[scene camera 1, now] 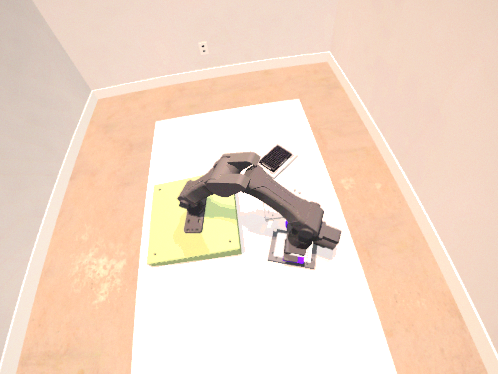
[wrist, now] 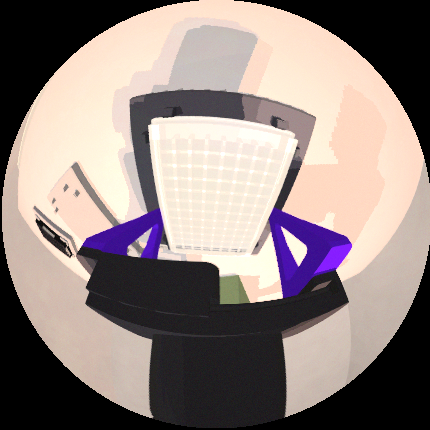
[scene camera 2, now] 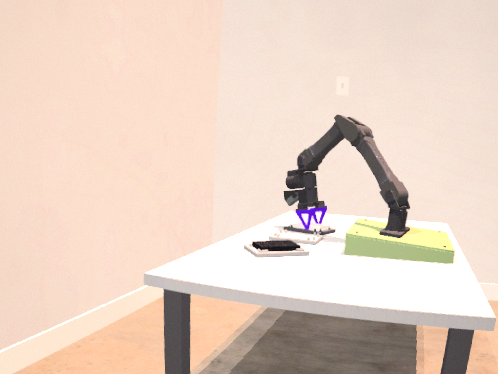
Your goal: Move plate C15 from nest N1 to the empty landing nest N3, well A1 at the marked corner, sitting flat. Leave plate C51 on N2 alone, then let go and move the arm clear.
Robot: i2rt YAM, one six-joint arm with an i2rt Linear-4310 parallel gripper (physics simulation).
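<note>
A white well plate [scene camera 1: 280,245] [wrist: 220,185] sits in a dark nest [scene camera 1: 272,247] [scene camera 2: 327,231] [wrist: 140,165] under the arm. My gripper [scene camera 1: 294,243] [scene camera 2: 313,225] [wrist: 216,213] is open, pointing down, with its purple fingertips at the plate's two long sides, low over the nest. Contact is not discernible. A light nest [scene camera 1: 272,216] [scene camera 2: 295,238] [wrist: 75,190] with small posts holds no plate. A black well plate [scene camera 1: 276,158] [scene camera 2: 276,245] [wrist: 52,237] lies flat on another light nest [scene camera 1: 287,166] [scene camera 2: 282,253]. Labels and the A1 mark are not readable.
The arm's base stands on a yellow-green block [scene camera 1: 170,220] [scene camera 2: 395,247] on the white table [scene camera 1: 210,310] [scene camera 2: 320,285]. The light nest without a plate lies between the other two nests. The arm covers part of the dark nest in scene camera 1.
</note>
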